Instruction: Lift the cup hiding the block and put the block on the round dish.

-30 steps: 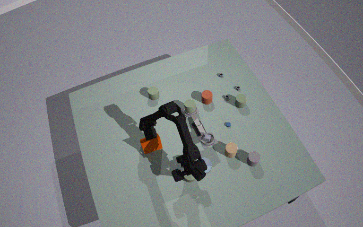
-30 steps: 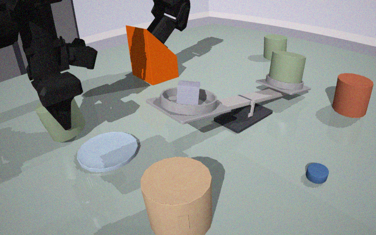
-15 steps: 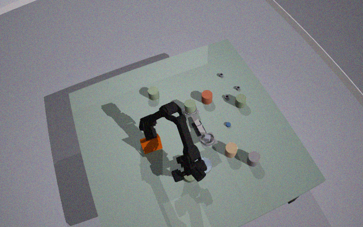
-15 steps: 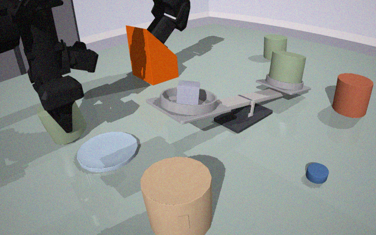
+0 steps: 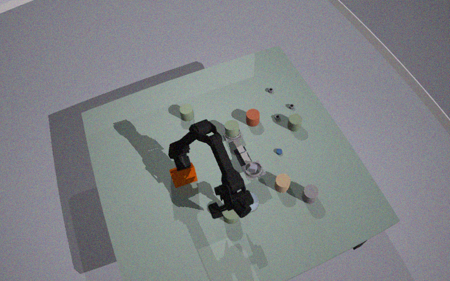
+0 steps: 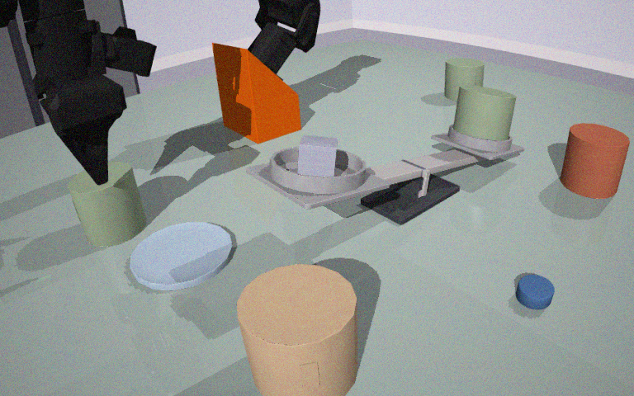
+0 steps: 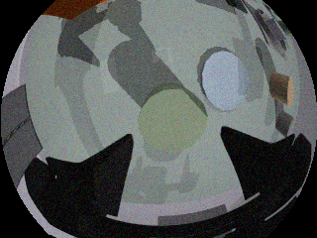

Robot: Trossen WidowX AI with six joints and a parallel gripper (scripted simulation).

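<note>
Now: the grey block 170 mm to the left of my gripper tip, 160 mm ahead of it and 10 mm above it. From my gripper tip the other things lie so: round dish 90 mm ahead, 70 mm below, 50 mm to the left; then tan cylinder 290 mm ahead, 70 mm to the left, 40 mm below; then blue disc 330 mm ahead, 260 mm to the left, 70 mm below.
</note>
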